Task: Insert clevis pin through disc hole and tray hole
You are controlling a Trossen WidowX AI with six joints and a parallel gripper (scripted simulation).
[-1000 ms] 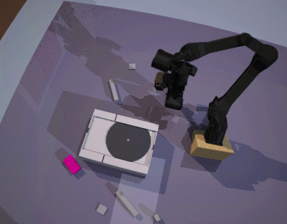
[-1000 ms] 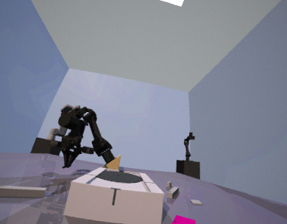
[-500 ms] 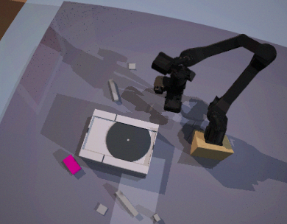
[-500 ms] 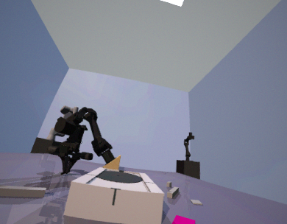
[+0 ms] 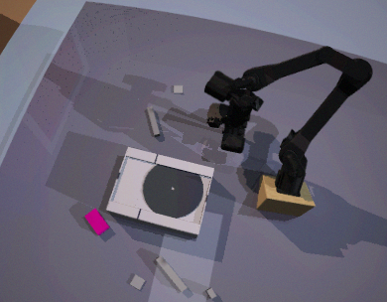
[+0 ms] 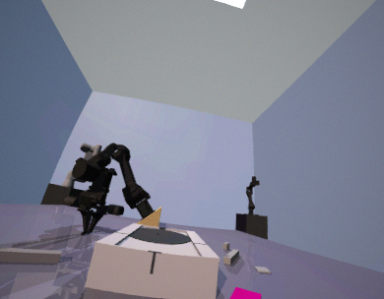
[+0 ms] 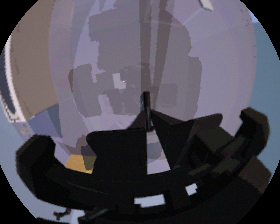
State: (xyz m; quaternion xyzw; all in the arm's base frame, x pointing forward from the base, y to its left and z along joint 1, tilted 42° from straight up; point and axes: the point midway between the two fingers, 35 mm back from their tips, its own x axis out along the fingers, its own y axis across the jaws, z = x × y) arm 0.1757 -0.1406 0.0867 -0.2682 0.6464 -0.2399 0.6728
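Right now my gripper tip is 10 mm below the clevis pin. Also, from my gripper tip: grey bar (440 mm to the left, 80 mm ahead, 10 mm above); rimmed tray (240 mm to the left, 160 mm ahead, 40 mm above); dark aluminium disc (230 mm to the left, 130 mm ahead, 60 mm above).
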